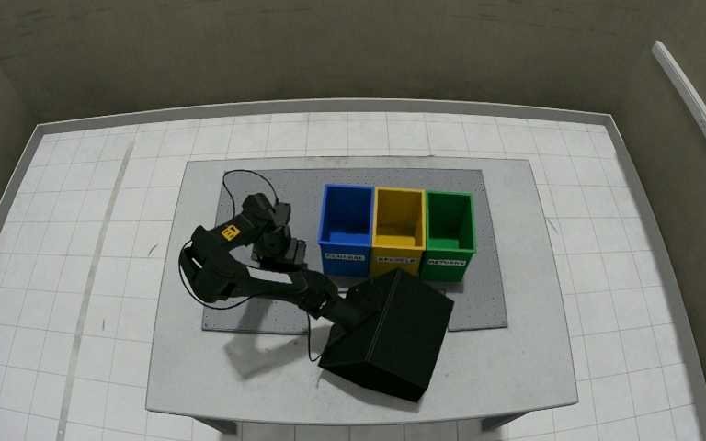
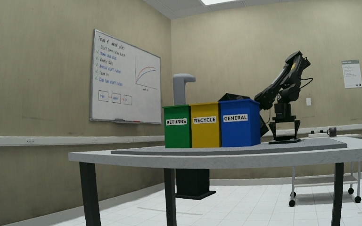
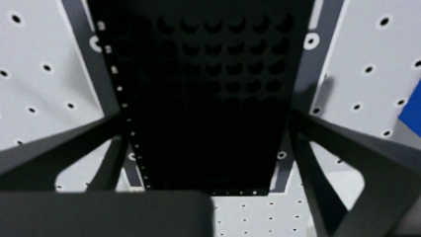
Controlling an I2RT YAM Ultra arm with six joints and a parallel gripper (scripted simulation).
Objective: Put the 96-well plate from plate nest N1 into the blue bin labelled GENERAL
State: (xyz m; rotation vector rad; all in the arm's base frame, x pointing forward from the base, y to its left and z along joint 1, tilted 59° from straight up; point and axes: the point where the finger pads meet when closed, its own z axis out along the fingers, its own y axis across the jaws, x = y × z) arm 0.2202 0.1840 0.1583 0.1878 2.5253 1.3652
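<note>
The black 96-well plate is 10 mm ahead of my hand. The rest, counted from my hand: yellow recycle bin: 90 mm ahead, 310 mm to the right, 70 mm above; plate nest N1: 10 mm ahead, 10 mm below; blue general bin: 80 mm ahead, 170 mm to the right, 70 mm above.
</note>
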